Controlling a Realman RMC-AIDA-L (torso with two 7-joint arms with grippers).
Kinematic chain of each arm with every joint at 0, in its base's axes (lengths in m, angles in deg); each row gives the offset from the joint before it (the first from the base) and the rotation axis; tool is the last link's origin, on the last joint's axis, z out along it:
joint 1: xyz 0 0 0.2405 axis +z
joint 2: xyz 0 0 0 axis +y
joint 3: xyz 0 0 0.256 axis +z
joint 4: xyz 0 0 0 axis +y
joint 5: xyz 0 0 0.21 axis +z
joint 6: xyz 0 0 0 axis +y
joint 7: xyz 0 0 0.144 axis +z
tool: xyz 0 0 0
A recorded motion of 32 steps. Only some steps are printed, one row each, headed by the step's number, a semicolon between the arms.
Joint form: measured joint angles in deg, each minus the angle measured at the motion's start. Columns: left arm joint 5, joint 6, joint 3, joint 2, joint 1, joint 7, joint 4; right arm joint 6, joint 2, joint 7, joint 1, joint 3, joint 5, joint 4.
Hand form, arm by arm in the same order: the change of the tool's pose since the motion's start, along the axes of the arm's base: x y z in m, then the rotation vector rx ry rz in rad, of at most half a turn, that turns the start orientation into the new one. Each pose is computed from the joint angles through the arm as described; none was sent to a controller.
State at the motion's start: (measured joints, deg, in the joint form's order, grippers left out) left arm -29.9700 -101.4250 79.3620 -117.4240 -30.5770 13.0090 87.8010; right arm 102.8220 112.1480 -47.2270 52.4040 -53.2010 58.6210 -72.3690
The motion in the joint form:
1: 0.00 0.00 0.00 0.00 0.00 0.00 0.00; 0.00 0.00 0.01 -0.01 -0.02 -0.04 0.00
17: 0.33 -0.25 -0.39 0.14 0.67 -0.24 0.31; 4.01 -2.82 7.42 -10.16 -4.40 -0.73 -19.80
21: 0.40 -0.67 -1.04 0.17 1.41 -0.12 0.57; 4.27 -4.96 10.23 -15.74 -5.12 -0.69 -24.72
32: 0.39 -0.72 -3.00 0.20 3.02 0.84 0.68; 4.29 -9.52 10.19 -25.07 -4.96 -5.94 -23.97
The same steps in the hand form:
1: 0.0000 0.0000 0.0000 0.0000 0.0000 0.0000; 0.0001 0.0000 -0.0001 0.0000 -0.0008 -0.0005
17: -0.0044 -0.0016 0.0029 0.0099 0.0045 0.0168; 0.0225 -0.0358 0.0367 0.1338 -0.1528 -0.0185
21: -0.0090 -0.0040 0.0055 0.0146 0.0030 0.0333; 0.0462 -0.0490 0.0524 0.1879 -0.1997 -0.0911
32: -0.0198 -0.0074 0.0116 0.0330 -0.0088 0.0617; 0.1204 -0.0647 0.0799 0.2486 -0.3457 -0.3088

